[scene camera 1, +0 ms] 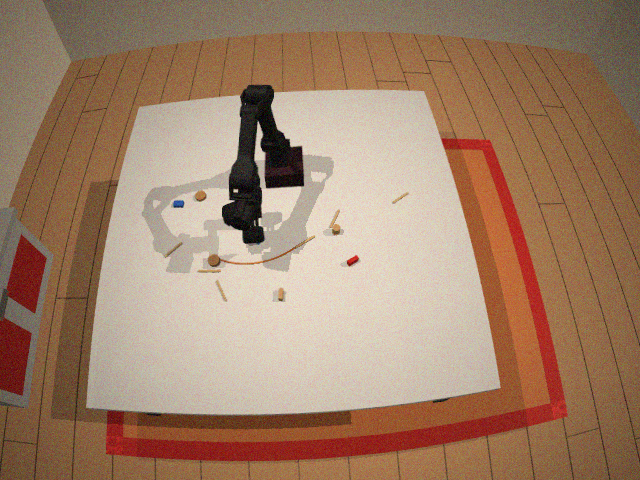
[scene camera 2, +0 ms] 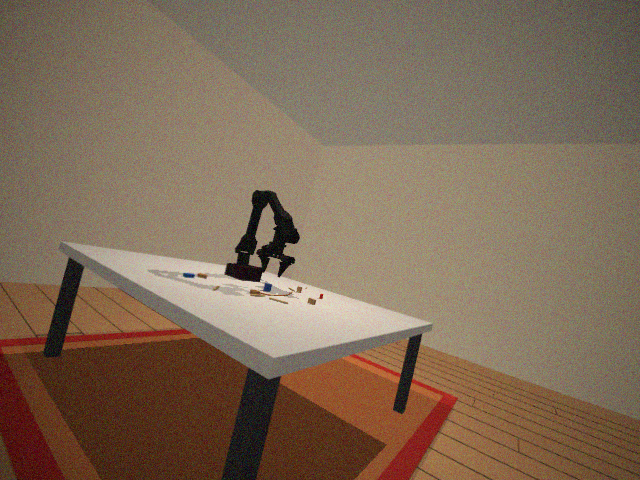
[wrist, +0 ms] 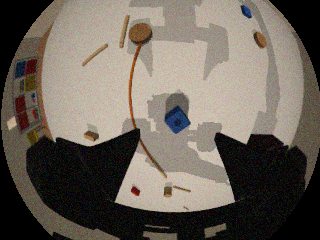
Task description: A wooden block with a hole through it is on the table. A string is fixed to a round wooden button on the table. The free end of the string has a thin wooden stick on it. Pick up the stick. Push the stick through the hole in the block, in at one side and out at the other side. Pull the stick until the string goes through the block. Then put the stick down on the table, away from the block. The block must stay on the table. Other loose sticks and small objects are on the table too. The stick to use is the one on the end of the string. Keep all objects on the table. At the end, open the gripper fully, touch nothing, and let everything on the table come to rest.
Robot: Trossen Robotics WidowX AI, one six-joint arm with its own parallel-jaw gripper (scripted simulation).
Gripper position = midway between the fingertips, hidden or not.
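My gripper [scene camera 1: 255, 228], open, holding nothing. Same gripper [wrist: 179, 134] visible too.
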